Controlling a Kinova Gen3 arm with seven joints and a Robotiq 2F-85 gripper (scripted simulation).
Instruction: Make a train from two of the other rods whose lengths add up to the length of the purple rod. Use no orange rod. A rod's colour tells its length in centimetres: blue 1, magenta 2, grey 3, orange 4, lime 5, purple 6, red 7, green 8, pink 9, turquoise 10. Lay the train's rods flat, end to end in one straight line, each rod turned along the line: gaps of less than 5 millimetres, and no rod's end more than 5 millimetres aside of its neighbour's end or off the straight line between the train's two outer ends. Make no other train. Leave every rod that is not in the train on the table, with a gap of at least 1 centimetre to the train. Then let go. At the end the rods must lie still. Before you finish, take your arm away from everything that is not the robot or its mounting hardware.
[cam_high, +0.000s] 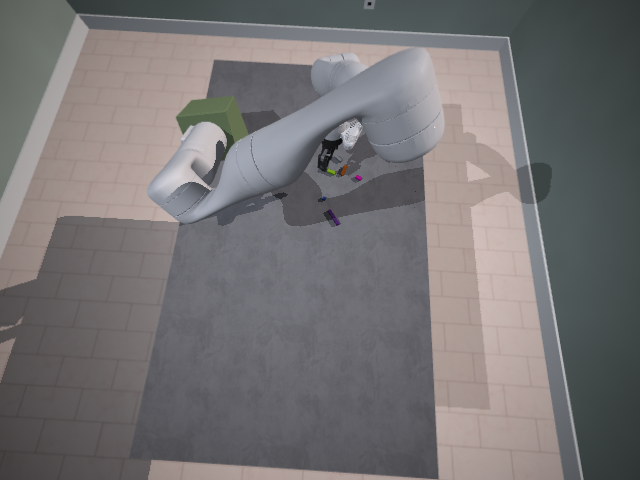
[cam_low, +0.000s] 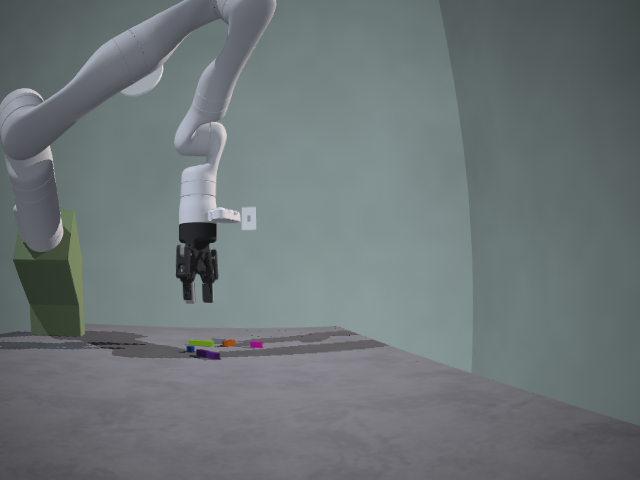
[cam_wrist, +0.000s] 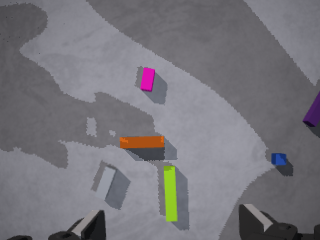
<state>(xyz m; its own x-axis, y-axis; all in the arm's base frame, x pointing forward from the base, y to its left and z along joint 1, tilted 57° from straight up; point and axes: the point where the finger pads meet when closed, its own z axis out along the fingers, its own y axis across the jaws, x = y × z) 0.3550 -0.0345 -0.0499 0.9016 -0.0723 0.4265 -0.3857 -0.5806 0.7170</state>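
My hand is 8 cm above the lime rod. Round my hand: blue rod: 2 cm behind, 10 cm to the right, 8 cm below; then grey rod: 3 cm ahead, 5 cm to the left, 8 cm below; then orange rod: 5 cm ahead, 8 cm below.
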